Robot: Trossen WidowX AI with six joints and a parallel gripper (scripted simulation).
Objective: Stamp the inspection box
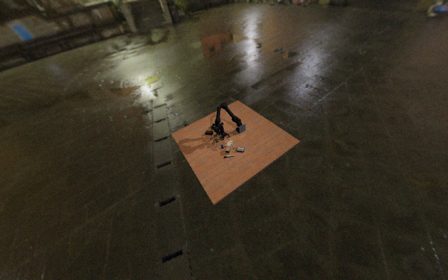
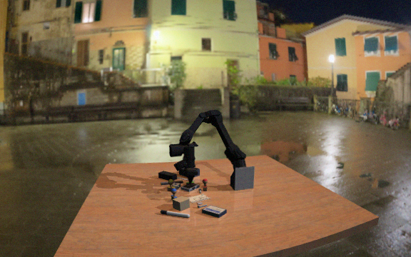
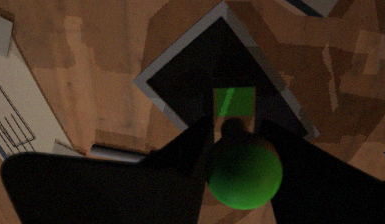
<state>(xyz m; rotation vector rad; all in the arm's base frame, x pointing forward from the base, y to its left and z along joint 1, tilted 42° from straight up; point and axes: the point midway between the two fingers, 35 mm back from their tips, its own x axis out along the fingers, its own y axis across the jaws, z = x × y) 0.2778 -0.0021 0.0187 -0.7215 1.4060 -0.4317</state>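
Now: the ink pad 30 mm below my gripper tip. The rest, counted from my gripper tip: PASS stamp right at my gripper tip; then red-knob stamp 80 mm behind, 30 mm to the left, 20 mm below; then yellow stamp 100 mm ahead, 40 mm to the left, 20 mm below.
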